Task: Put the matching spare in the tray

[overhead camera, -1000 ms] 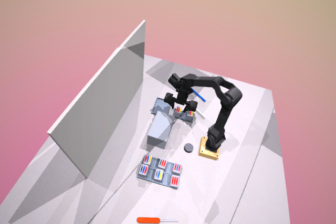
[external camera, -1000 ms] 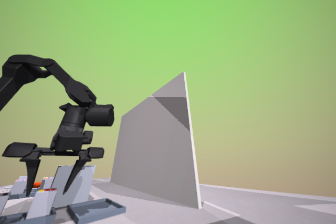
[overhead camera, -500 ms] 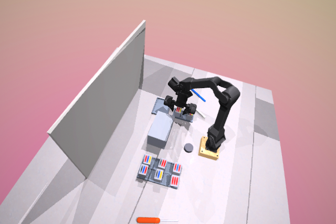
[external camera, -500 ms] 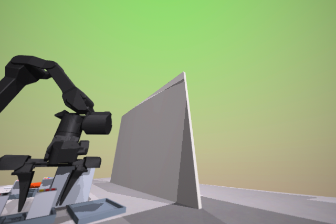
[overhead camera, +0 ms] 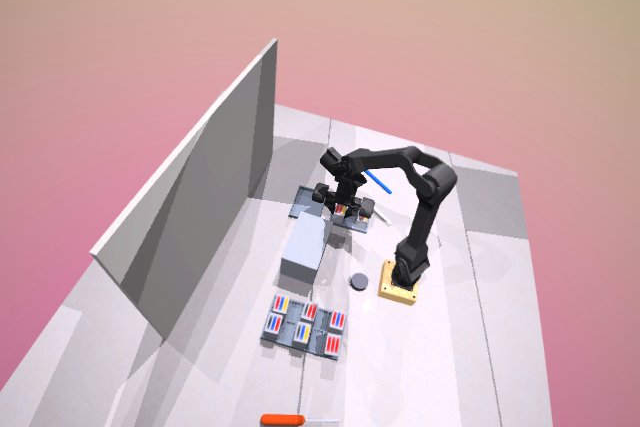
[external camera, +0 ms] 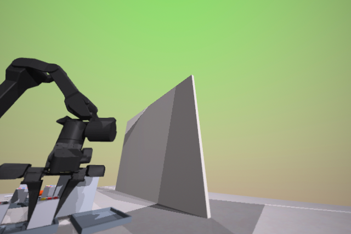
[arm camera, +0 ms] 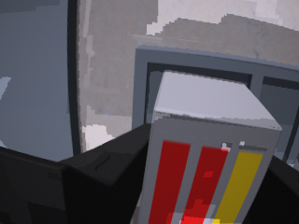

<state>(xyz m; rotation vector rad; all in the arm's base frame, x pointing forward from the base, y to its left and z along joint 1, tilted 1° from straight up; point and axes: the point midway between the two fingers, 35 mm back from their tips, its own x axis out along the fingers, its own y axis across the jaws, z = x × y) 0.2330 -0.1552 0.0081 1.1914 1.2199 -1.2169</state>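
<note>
Right now the two-slot holder is 40 mm behind my gripper tip, 10 mm to the right of it and 10 mm below it. Also, from my gripper tip: mounted unit (180 mm to the left, 60 mm ahead, 30 mm above); then grey spare block (20 mm above); then tray (110 mm ahead, 20 mm to the right, 10 mm below).
</note>
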